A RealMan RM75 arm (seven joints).
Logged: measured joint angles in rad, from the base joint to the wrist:
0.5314, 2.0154, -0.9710, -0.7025, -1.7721, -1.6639, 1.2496
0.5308, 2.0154, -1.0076, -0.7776, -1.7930, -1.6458, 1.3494
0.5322, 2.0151, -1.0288, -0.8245, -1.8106, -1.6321, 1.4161
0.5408, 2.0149, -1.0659, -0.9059, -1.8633, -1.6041, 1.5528
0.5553, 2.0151, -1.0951, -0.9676, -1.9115, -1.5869, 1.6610
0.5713, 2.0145, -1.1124, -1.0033, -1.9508, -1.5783, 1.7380
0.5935, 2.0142, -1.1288, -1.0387, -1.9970, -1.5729, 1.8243
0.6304, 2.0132, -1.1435, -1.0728, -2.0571, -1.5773, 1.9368
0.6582, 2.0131, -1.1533, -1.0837, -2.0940, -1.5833, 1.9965
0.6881, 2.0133, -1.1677, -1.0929, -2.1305, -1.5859, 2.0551
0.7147, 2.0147, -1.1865, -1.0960, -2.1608, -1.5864, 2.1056
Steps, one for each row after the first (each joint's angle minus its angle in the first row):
-0.0006, 0.0000, -0.0366, -0.0751, -0.0209, 0.0181, 0.0998
0.0008, -0.0003, -0.0578, -0.1220, -0.0385, 0.0318, 0.1665
0.0094, -0.0005, -0.0949, -0.2034, -0.0912, 0.0598, 0.3032
0.0239, -0.0003, -0.1241, -0.2651, -0.1394, 0.0770, 0.4114
0.0399, -0.0009, -0.1414, -0.3008, -0.1787, 0.0856, 0.4884
0.0621, -0.0012, -0.1578, -0.3362, -0.2249, 0.0910, 0.5747
0.0990, -0.0022, -0.1725, -0.3703, -0.2850, 0.0866, 0.6872
0.1268, -0.0023, -0.1823, -0.3812, -0.3219, 0.0806, 0.7469
0.1567, -0.0021, -0.1967, -0.3904, -0.3584, 0.0780, 0.8055
0.1833, -0.0007, -0.2155, -0.3935, -0.3887, 0.0775, 0.8560

